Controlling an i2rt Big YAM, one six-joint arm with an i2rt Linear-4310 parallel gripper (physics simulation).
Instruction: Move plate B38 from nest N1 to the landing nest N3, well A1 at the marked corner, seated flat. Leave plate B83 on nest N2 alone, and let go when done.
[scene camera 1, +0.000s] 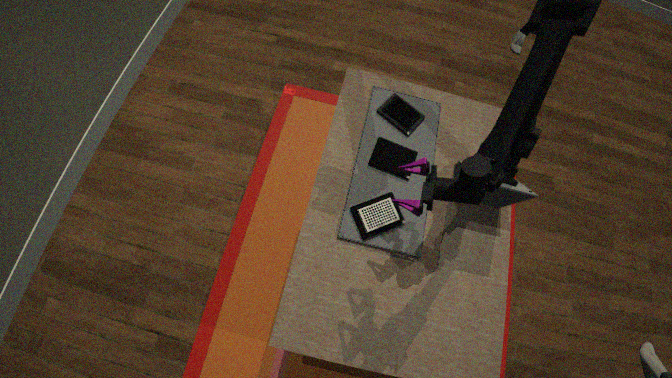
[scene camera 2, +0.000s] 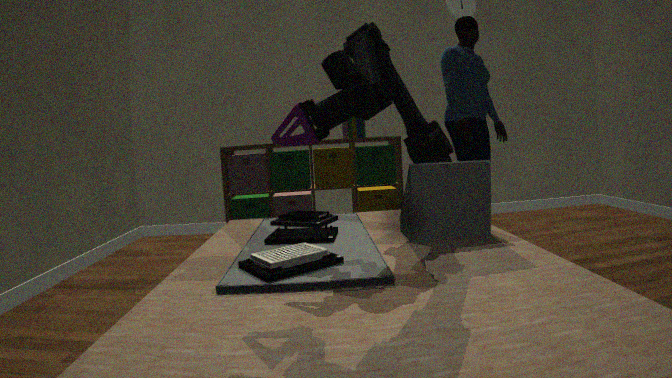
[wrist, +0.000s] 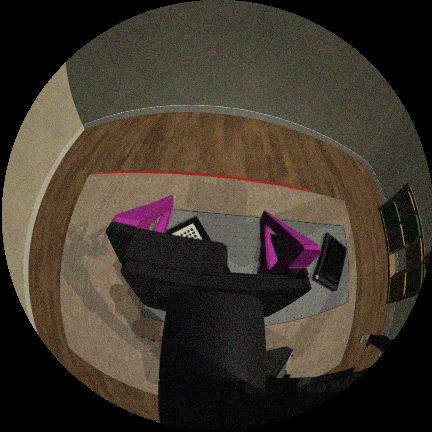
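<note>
A white plate with many wells (scene camera 1: 378, 215) (scene camera 2: 290, 253) (wrist: 189, 231) lies on a black nest (scene camera 1: 362, 233) (scene camera 2: 272, 272) at the near end of the grey board (scene camera 1: 364, 185) (scene camera 2: 350, 240) (wrist: 240, 245). A flat black piece (scene camera 1: 389, 155) (scene camera 2: 300, 235) is in the middle of the board. A black nest with a raised rim (scene camera 1: 400, 114) (scene camera 2: 305, 216) (wrist: 331, 262) is at the far end, turned. No labels are readable; whether a dark plate sits on either cannot be told. My gripper (scene camera 1: 397, 184) (scene camera 2: 275, 140) (wrist: 218, 207) is open and empty, high above the board, with magenta fingers.
A grey block (scene camera 2: 446, 202) stands on the table (scene camera 1: 320, 300) (scene camera 2: 200, 340) beside the board, under the arm's base. An orange surface with a red border (scene camera 1: 255, 240) runs along the table's left side. A person (scene camera 2: 467, 90) stands behind. Shelves with coloured bins (scene camera 2: 290, 167) are against the wall.
</note>
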